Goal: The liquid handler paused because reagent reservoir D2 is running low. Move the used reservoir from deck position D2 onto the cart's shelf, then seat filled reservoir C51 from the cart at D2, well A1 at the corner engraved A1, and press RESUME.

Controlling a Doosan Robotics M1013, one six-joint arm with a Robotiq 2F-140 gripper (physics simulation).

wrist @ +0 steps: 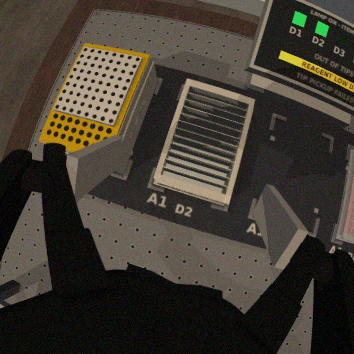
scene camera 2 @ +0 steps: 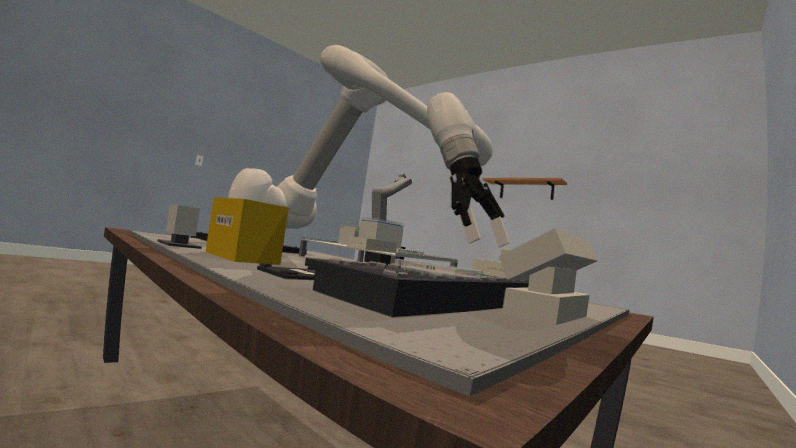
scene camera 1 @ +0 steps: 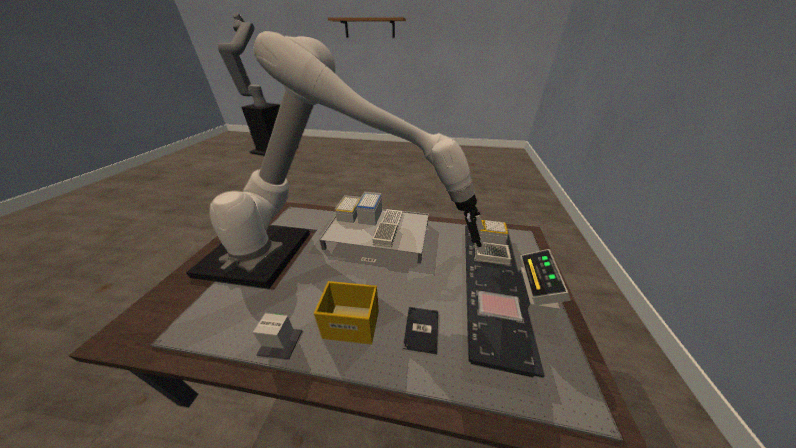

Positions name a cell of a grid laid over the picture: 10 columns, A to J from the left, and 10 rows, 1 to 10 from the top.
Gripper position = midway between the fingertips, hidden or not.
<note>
My gripper (scene camera 2: G6) is open, with nothing in its grasp. Also in view: a reagent reservoir (wrist: F5).
My gripper shows as well in the wrist view (wrist: F5) and in scene camera 1 (scene camera 1: G6).
</note>
